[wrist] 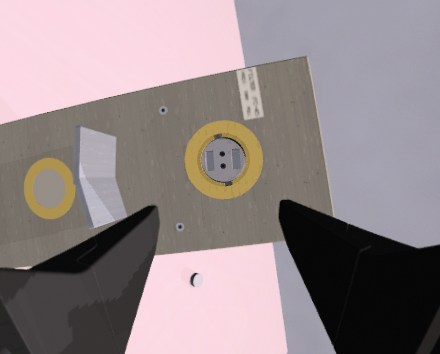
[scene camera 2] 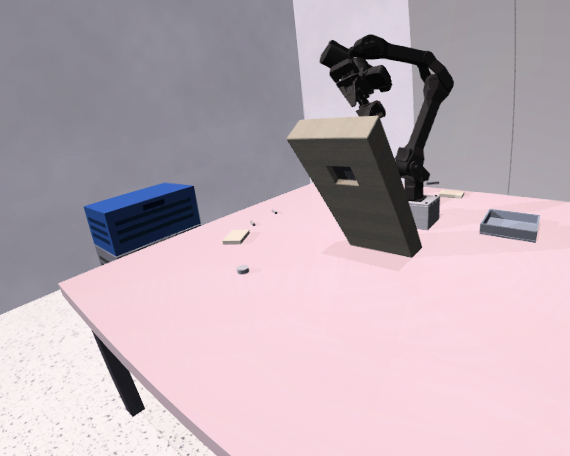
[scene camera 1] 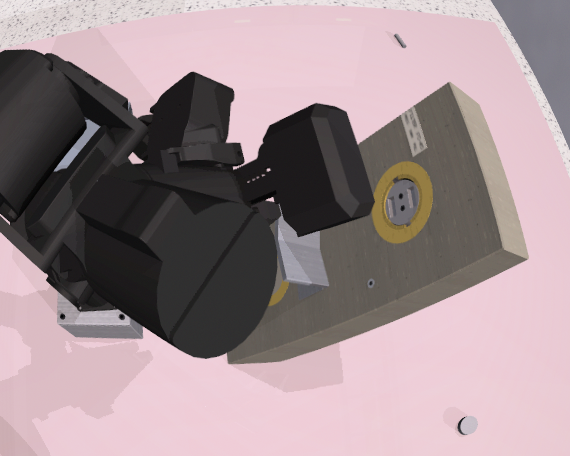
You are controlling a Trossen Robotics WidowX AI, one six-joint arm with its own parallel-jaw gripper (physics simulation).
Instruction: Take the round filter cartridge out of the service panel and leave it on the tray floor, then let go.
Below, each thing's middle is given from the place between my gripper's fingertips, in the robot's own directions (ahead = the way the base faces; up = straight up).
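From my hand, the service panel (scene camera 1: 476,231) is 16 cm ahead, 3 cm to the left and 4 cm below, and the round filter cartridge (scene camera 1: 402,201) is 12 cm ahead, 3 cm to the left and 9 cm below. You'd find the label reading FILTER FC-45 (scene camera 1: 414,133) 12 cm ahead of my hand, 9 cm to the left of it and 5 cm below it. As for the grey tray (scene camera 2: 520,226), it's far behind my hand, far to the left of it and far below it.
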